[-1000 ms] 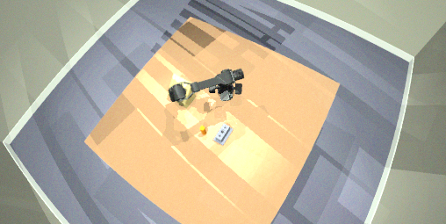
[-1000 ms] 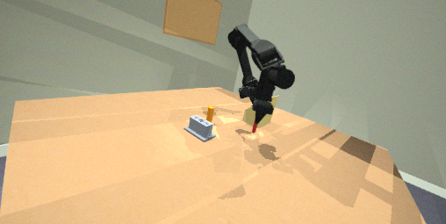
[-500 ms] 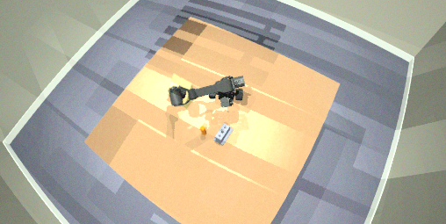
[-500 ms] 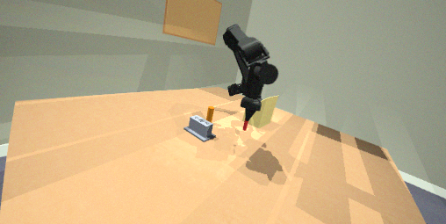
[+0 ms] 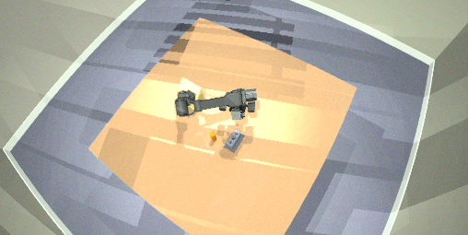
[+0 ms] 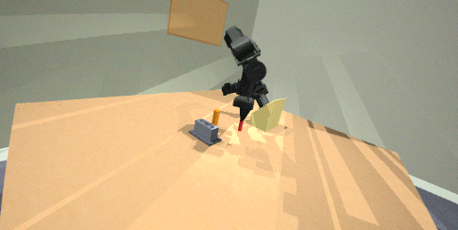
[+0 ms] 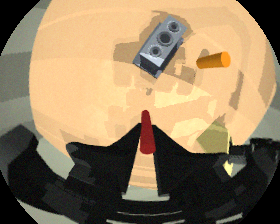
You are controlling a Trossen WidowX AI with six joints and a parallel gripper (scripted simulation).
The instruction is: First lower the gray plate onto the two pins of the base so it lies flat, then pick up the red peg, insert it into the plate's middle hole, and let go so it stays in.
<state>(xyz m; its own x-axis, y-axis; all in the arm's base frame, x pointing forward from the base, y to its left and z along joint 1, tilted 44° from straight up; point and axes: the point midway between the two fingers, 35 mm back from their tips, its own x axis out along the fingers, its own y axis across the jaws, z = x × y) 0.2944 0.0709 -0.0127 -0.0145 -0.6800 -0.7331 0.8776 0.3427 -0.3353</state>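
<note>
My gripper tip is now 12 cm to the left of the gray plate, 7 cm above it and 5 cm short of it. The rest, counted from my gripper tip: red peg right at my gripper tip; base 12 cm to the right, 11 cm below, 5 cm ahead; orange cylinder 18 cm to the right, 7 cm below, 6 cm behind.
</note>
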